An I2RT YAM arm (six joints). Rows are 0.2 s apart.
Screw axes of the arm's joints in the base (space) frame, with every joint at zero. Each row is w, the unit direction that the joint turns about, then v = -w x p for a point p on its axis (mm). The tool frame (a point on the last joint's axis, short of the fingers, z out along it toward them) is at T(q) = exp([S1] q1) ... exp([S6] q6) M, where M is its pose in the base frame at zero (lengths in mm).
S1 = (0, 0, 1, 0, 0, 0)
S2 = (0, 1, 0, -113.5, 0, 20)
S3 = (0, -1, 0, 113.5, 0, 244)
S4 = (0, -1, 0, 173.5, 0, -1)
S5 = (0, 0, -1, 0, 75, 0)
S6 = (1, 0, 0, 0, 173.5, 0)
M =
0 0 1 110.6
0 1 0 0
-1 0 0 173.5
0 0 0 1
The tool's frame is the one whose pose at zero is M.
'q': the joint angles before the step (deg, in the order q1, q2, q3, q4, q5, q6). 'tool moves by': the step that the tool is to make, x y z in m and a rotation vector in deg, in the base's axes. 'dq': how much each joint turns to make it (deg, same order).
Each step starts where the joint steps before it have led.
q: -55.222 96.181 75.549 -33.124 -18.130 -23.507
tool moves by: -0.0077 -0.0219 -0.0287 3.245 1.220 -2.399
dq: -2.950 4.931 -0.095 1.638 -0.939 -0.022
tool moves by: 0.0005 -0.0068 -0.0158 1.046 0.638 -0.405
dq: -0.478 2.406 -0.441 1.601 -0.043 -0.063
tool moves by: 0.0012 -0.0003 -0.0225 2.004 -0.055 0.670
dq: 0.019 2.114 -2.319 2.750 -1.269 -0.002
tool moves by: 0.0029 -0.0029 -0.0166 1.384 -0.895 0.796
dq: -0.001 2.337 -0.863 2.499 -1.685 0.042
